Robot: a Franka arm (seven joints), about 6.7 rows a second.
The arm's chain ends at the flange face. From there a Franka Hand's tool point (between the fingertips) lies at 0.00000 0.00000 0.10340 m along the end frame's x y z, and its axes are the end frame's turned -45 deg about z.
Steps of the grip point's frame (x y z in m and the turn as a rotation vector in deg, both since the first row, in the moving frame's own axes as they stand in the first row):
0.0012 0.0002 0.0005 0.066 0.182 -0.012
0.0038 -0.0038 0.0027 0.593 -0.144 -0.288
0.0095 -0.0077 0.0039 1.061 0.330 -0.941
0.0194 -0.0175 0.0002 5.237 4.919 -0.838
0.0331 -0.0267 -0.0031 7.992 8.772 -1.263
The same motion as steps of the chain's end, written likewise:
0.0008 -0.0004 0.0005 0.175 0.082 -0.012
0.0009 -0.0048 0.0027 0.317 -0.521 -0.288
0.0022 -0.0104 0.0039 0.984 -0.517 -0.941
0.0018 -0.0132 0.0010 7.181 -0.225 -0.838
0.0038 -0.0210 -0.0009 11.854 0.552 -1.263

